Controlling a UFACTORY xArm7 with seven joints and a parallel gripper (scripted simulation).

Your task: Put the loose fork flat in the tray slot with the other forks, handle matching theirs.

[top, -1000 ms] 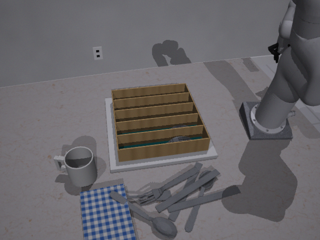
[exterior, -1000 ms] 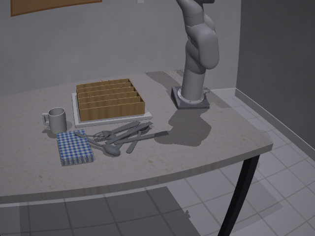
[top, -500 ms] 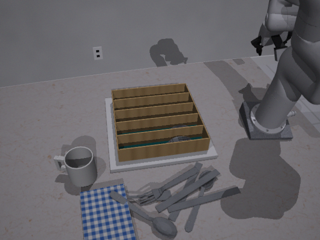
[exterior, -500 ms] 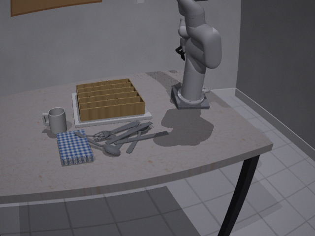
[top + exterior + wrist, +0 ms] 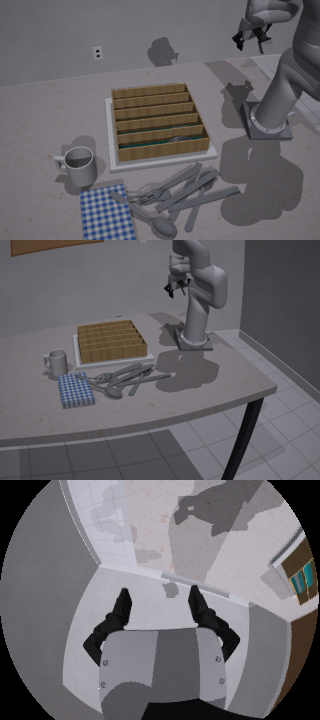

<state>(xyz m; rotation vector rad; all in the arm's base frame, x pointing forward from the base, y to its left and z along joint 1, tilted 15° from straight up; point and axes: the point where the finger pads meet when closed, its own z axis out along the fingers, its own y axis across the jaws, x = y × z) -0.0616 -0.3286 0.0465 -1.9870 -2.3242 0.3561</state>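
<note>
Right now the tray is 430 mm ahead of my hand, 230 mm to the left of it and 110 mm below it. Round my hand: mug (690 mm ahead, 390 mm to the left, 130 mm below).
</note>
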